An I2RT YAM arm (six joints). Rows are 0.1 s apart.
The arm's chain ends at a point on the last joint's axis. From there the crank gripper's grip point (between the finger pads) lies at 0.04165 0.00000 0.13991 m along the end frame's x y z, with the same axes.
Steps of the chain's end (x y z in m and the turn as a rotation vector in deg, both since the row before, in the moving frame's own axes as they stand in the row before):
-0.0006, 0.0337, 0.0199, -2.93, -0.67, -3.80
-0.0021, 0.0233, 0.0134, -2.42, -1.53, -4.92
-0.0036, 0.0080, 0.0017, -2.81, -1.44, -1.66
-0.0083, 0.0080, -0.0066, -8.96, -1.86, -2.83
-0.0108, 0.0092, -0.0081, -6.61, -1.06, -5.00
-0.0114, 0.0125, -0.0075, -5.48, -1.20, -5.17
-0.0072, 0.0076, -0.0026, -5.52, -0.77, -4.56
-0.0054, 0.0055, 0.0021, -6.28, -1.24, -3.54
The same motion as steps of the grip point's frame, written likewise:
-0.0021, 0.0382, 0.0203, -2.93, -0.67, -3.80
-0.0057, 0.0258, 0.0144, -2.42, -1.53, -4.92
-0.0070, 0.0137, 0.0026, -2.81, -1.44, -1.66
-0.0124, 0.0279, -0.0069, -8.96, -1.86, -2.83
-0.0128, 0.0218, -0.0081, -6.61, -1.06, -5.00
-0.0139, 0.0223, -0.0071, -5.48, -1.20, -5.17
-0.0087, 0.0178, -0.0025, -5.52, -0.77, -4.56
-0.0080, 0.0184, 0.0023, -6.28, -1.24, -3.54

